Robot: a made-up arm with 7 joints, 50 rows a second.
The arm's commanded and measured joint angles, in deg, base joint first. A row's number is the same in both.
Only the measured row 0 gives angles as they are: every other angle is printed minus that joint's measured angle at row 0.
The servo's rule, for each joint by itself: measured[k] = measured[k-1] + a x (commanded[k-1-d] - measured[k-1]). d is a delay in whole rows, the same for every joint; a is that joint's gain. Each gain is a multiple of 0.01, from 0.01 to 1. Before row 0 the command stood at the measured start. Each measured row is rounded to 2 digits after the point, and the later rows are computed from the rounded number. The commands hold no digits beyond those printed.
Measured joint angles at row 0: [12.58, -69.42, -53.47, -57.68, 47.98, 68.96, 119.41]
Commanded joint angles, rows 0 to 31: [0.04, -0.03, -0.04, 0.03, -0.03, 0.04, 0.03]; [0.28, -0.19, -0.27, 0.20, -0.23, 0.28, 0.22]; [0.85, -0.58, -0.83, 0.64, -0.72, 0.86, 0.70]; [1.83, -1.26, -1.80, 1.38, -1.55, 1.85, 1.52]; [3.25, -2.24, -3.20, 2.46, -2.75, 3.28, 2.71]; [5.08, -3.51, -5.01, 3.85, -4.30, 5.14, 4.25]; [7.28, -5.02, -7.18, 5.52, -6.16, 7.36, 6.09]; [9.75, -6.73, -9.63, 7.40, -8.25, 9.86, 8.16]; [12.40, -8.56, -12.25, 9.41, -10.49, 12.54, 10.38]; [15.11, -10.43, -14.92, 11.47, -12.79, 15.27, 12.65]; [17.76, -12.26, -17.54, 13.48, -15.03, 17.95, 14.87]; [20.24, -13.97, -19.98, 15.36, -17.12, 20.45, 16.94]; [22.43, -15.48, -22.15, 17.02, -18.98, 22.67, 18.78]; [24.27, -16.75, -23.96, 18.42, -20.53, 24.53, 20.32]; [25.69, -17.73, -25.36, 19.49, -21.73, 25.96, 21.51]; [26.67, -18.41, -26.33, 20.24, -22.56, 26.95, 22.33]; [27.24, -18.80, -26.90, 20.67, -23.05, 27.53, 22.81]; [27.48, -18.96, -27.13, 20.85, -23.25, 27.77, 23.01]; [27.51, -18.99, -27.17, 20.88, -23.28, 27.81, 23.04]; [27.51, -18.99, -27.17, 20.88, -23.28, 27.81, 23.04]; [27.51, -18.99, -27.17, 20.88, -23.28, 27.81, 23.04]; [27.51, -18.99, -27.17, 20.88, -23.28, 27.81, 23.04]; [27.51, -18.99, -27.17, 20.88, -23.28, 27.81, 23.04]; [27.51, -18.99, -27.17, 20.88, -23.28, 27.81, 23.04]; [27.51, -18.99, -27.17, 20.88, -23.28, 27.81, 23.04]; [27.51, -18.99, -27.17, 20.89, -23.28, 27.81, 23.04]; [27.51, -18.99, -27.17, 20.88, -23.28, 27.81, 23.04]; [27.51, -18.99, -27.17, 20.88, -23.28, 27.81, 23.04]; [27.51, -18.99, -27.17, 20.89, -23.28, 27.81, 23.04]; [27.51, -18.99, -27.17, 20.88, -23.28, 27.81, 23.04]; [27.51, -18.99, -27.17, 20.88, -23.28, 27.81, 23.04]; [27.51, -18.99, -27.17, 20.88, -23.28, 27.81, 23.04]
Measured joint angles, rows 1 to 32: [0.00, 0.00, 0.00, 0.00, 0.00, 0.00, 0.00]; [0.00, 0.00, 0.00, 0.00, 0.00, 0.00, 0.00]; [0.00, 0.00, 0.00, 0.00, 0.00, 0.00, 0.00]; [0.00, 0.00, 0.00, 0.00, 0.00, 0.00, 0.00]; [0.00, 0.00, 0.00, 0.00, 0.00, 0.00, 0.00]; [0.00, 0.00, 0.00, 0.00, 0.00, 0.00, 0.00]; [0.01, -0.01, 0.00, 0.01, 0.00, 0.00, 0.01]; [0.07, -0.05, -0.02, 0.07, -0.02, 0.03, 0.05]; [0.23, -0.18, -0.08, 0.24, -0.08, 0.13, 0.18]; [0.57, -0.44, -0.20, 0.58, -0.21, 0.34, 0.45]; [1.13, -0.87, -0.41, 1.14, -0.44, 0.69, 0.90]; [1.96, -1.50, -0.73, 1.95, -0.79, 1.22, 1.57]; [3.08, -2.34, -1.18, 3.02, -1.27, 1.96, 2.47]; [4.48, -3.39, -1.77, 4.33, -1.90, 2.91, 3.61]; [6.14, -4.63, -2.50, 5.85, -2.67, 4.07, 4.96]; [8.02, -6.02, -3.37, 7.54, -3.58, 5.41, 6.50]; [10.07, -7.52, -4.36, 9.32, -4.61, 6.91, 8.17]; [12.21, -9.07, -5.45, 11.13, -5.74, 8.53, 9.92]; [14.36, -10.61, -6.62, 12.90, -6.93, 10.23, 11.69]; [16.44, -12.08, -7.83, 14.56, -8.15, 11.95, 13.42]; [18.38, -13.44, -9.06, 16.04, -9.37, 13.63, 15.04]; [20.12, -14.63, -10.27, 17.30, -10.56, 15.23, 16.50]; [21.62, -15.63, -11.43, 18.31, -11.68, 16.71, 17.76]; [22.85, -16.43, -12.53, 19.07, -12.72, 18.04, 18.81]; [23.83, -17.04, -13.55, 19.61, -13.67, 19.21, 19.66]; [24.60, -17.51, -14.50, 19.99, -14.53, 20.24, 20.34]; [25.21, -17.87, -15.39, 20.26, -15.32, 21.15, 20.88]; [25.69, -18.14, -16.21, 20.45, -16.04, 21.95, 21.31]; [26.07, -18.34, -16.98, 20.58, -16.69, 22.65, 21.66]; [26.37, -18.50, -17.69, 20.67, -17.28, 23.27, 21.94]; [26.61, -18.62, -18.35, 20.73, -17.82, 23.81, 22.16]; [26.80, -18.71, -18.97, 20.78, -18.31, 24.29, 22.34]
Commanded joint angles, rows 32 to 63: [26.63, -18.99, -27.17, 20.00, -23.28, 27.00, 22.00]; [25.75, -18.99, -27.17, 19.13, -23.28, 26.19, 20.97]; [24.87, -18.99, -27.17, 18.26, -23.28, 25.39, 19.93]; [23.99, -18.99, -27.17, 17.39, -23.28, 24.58, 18.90]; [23.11, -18.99, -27.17, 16.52, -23.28, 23.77, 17.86]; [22.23, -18.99, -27.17, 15.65, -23.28, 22.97, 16.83]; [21.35, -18.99, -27.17, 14.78, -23.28, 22.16, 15.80]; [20.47, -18.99, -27.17, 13.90, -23.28, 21.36, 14.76]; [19.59, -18.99, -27.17, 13.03, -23.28, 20.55, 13.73]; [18.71, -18.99, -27.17, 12.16, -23.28, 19.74, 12.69]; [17.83, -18.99, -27.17, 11.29, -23.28, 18.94, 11.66]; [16.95, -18.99, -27.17, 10.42, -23.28, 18.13, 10.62]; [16.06, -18.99, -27.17, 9.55, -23.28, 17.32, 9.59]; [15.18, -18.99, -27.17, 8.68, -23.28, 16.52, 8.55]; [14.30, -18.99, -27.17, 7.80, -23.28, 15.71, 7.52]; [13.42, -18.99, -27.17, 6.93, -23.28, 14.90, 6.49]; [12.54, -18.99, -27.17, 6.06, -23.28, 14.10, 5.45]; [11.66, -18.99, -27.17, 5.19, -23.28, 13.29, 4.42]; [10.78, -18.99, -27.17, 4.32, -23.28, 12.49, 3.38]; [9.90, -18.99, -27.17, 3.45, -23.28, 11.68, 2.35]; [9.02, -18.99, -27.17, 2.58, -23.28, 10.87, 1.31]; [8.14, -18.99, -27.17, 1.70, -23.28, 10.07, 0.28]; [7.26, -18.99, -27.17, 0.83, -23.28, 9.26, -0.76]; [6.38, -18.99, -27.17, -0.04, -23.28, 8.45, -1.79]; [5.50, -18.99, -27.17, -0.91, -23.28, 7.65, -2.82]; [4.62, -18.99, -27.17, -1.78, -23.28, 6.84, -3.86]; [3.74, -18.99, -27.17, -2.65, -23.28, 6.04, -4.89]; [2.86, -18.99, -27.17, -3.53, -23.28, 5.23, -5.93]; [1.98, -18.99, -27.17, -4.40, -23.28, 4.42, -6.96]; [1.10, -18.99, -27.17, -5.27, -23.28, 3.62, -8.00]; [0.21, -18.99, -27.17, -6.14, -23.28, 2.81, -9.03]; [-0.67, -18.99, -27.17, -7.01, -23.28, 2.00, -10.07]
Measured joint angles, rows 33 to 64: [26.95, -18.78, -19.54, 20.81, -18.76, 24.71, 22.48]; [27.07, -18.83, -20.07, 20.83, -19.17, 25.08, 22.59]; [27.16, -18.87, -20.57, 20.85, -19.54, 25.41, 22.68]; [27.23, -18.90, -21.03, 20.86, -19.88, 25.70, 22.75]; [27.29, -18.92, -21.46, 20.87, -20.19, 25.95, 22.81]; [27.34, -18.94, -21.86, 20.87, -20.47, 26.17, 22.86]; [27.19, -18.95, -22.23, 20.61, -20.72, 26.27, 22.69]; [26.89, -18.96, -22.58, 20.17, -20.95, 26.26, 22.35]; [26.47, -18.97, -22.90, 19.60, -21.16, 26.16, 21.87]; [25.95, -18.97, -23.20, 18.94, -21.35, 25.97, 21.28]; [25.35, -18.97, -23.48, 18.21, -21.52, 25.71, 20.60]; [24.69, -18.97, -23.74, 17.44, -21.68, 25.38, 19.85]; [23.99, -18.97, -23.98, 16.64, -21.82, 24.99, 19.04]; [23.25, -18.97, -24.20, 15.82, -21.95, 24.55, 18.18]; [22.48, -18.97, -24.41, 14.98, -22.07, 24.07, 17.29]; [21.69, -18.97, -24.60, 14.13, -22.18, 23.55, 16.37]; [20.88, -18.97, -24.78, 13.28, -22.28, 23.00, 15.43]; [20.05, -18.97, -24.95, 12.42, -22.37, 22.42, 14.47]; [19.21, -18.97, -25.11, 11.56, -22.45, 21.81, 13.49]; [18.36, -18.97, -25.25, 10.70, -22.52, 21.18, 12.50]; [17.51, -18.97, -25.38, 9.83, -22.59, 20.52, 11.50]; [16.65, -18.97, -25.51, 8.96, -22.65, 19.85, 10.50]; [15.79, -18.97, -25.63, 8.09, -22.71, 19.16, 9.49]; [14.92, -18.97, -25.74, 7.22, -22.76, 18.46, 8.48]; [14.05, -18.97, -25.84, 6.35, -22.81, 17.74, 7.46]; [13.18, -18.97, -25.93, 5.48, -22.85, 17.01, 6.44]; [12.31, -18.97, -26.02, 4.61, -22.89, 16.27, 5.41]; [11.43, -18.97, -26.10, 3.74, -22.93, 15.53, 4.38]; [10.55, -18.97, -26.17, 2.87, -22.96, 14.78, 3.35]; [9.67, -18.97, -26.24, 2.00, -22.99, 14.02, 2.32]; [8.79, -18.97, -26.31, 1.13, -23.02, 13.26, 1.29]; [7.91, -18.97, -26.37, 0.26, -23.04, 12.49, 0.26]
